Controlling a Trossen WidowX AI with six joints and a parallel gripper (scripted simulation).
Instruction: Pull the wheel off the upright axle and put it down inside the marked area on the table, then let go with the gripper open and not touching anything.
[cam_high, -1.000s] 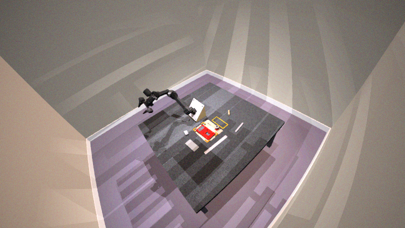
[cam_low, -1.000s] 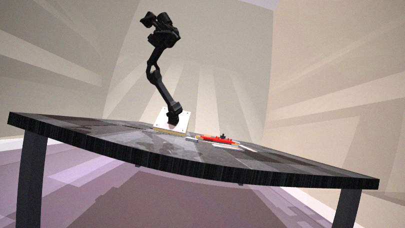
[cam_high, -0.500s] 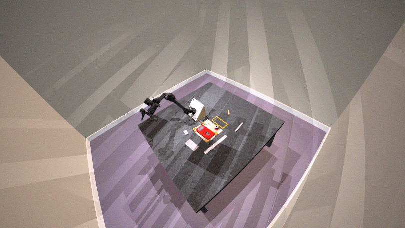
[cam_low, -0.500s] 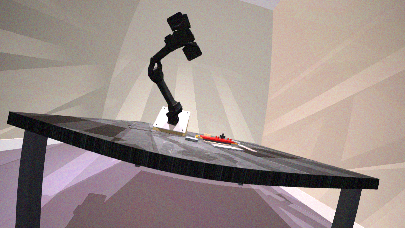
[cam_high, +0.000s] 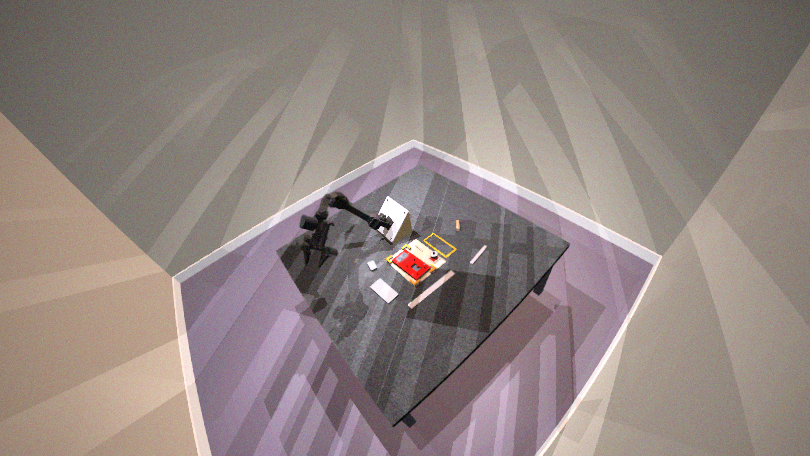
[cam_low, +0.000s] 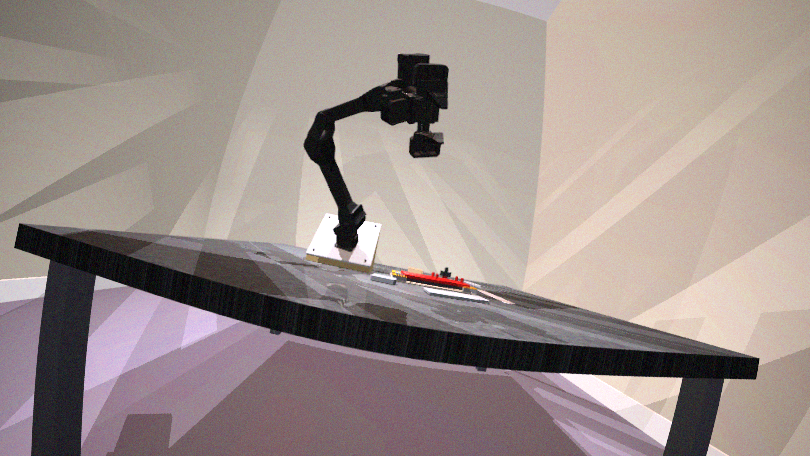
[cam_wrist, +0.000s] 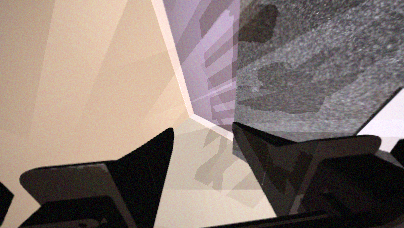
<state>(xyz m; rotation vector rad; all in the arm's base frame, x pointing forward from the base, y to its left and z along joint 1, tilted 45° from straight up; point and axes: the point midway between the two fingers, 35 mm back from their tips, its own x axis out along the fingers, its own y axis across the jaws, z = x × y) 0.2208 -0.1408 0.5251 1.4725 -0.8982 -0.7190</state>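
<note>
Right now my gripper tip is 80 mm short of the wheel, 580 mm to the right of it and 270 mm above it. Round my gripper tip: pale strip 230 mm ahead, 460 mm to the left, 300 mm below; white flat plate 90 mm ahead, 250 mm to the left, 300 mm below; tan block 40 mm behind, 840 mm to the left, 290 mm below.
</note>
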